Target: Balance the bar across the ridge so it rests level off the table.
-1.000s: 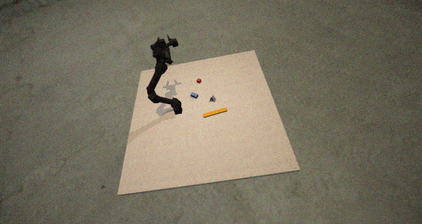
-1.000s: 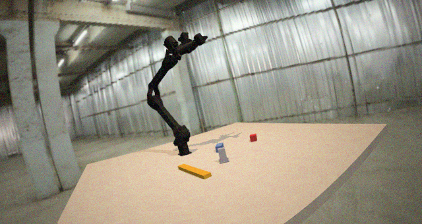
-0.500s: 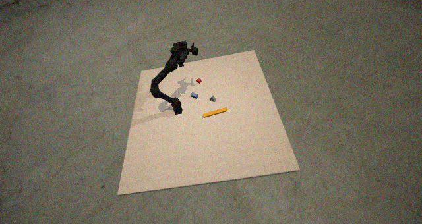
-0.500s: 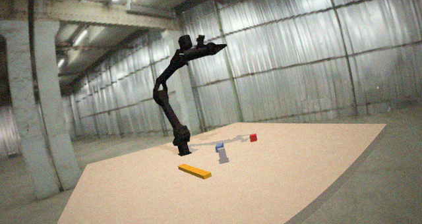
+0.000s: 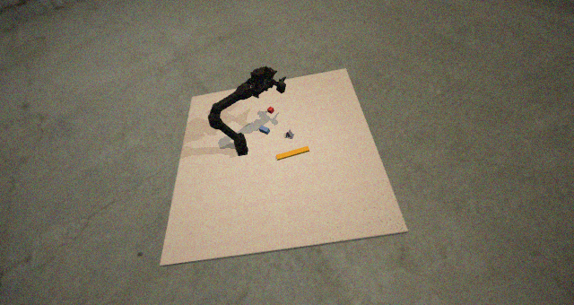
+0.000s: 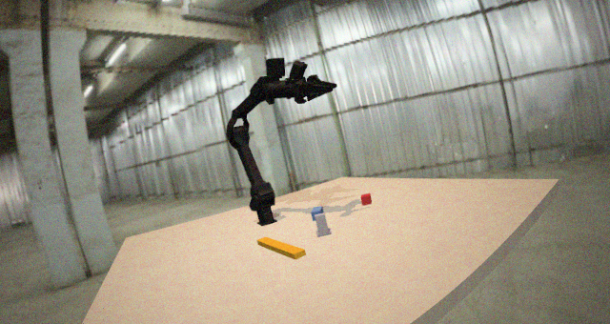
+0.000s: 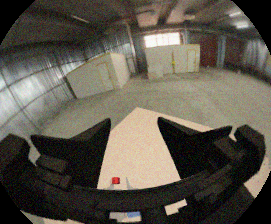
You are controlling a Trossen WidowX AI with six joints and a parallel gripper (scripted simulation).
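Right now my gripper tip is 2 cm past the orange bar, 28 cm to the left of it and 41 cm above it. Also, from my gripper tip: small red cube (14 cm behind, 12 cm to the left, 40 cm below); then blue block (19 cm behind, 5 cm to the right, 40 cm below).
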